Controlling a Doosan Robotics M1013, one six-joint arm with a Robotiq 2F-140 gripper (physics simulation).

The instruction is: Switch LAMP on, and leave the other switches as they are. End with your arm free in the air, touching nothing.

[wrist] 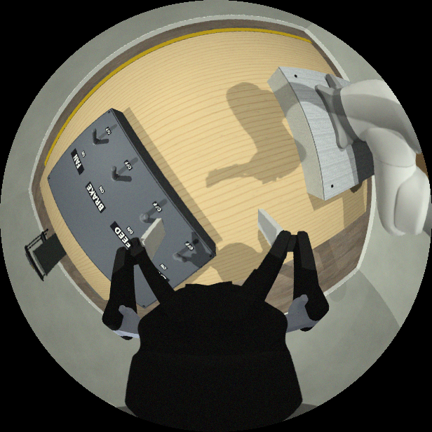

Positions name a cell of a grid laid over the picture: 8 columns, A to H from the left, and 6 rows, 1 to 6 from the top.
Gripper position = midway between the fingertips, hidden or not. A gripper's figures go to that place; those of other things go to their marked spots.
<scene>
My gripper (D4) is 0.20 m from the lens. A grey switch panel (B3) is 0.36 m from the lens.
</scene>
